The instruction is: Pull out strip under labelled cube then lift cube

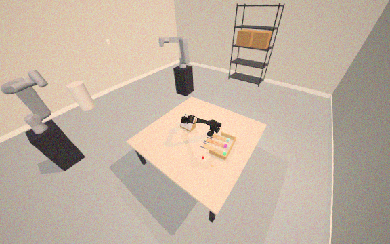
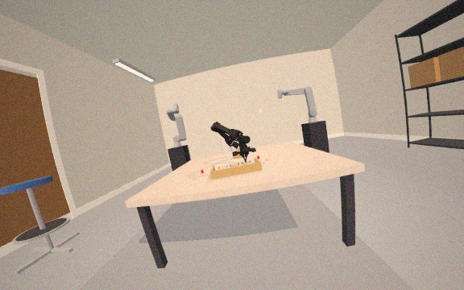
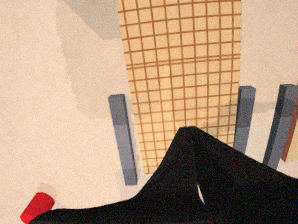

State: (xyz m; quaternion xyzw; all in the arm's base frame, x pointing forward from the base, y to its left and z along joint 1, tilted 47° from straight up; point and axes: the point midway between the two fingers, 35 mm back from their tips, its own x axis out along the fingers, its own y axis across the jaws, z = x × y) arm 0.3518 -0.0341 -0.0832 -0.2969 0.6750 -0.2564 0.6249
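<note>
The tan gridded strip is 90 mm ahead of my gripper tip and 10 mm to the left of it.
</note>
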